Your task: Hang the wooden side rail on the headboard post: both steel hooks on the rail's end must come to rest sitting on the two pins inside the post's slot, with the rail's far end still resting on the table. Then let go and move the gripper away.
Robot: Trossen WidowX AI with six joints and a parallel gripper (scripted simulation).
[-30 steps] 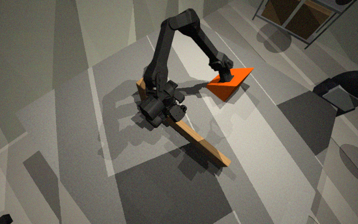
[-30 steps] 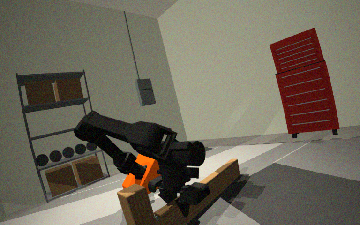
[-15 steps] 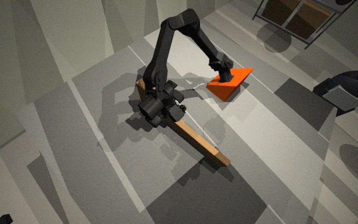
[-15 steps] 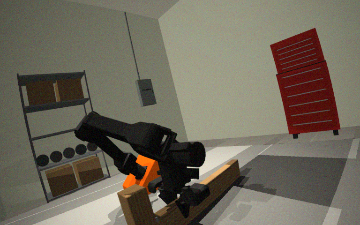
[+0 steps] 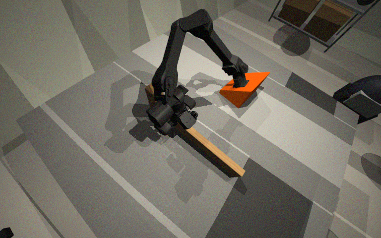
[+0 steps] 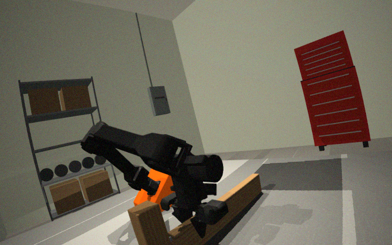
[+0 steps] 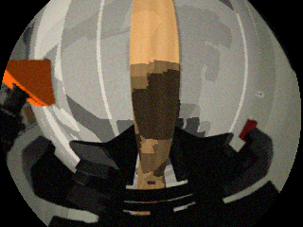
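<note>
The wooden headboard post is 11 cm to the right of my gripper tip, 4 cm above it and 1 cm behind it.
</note>
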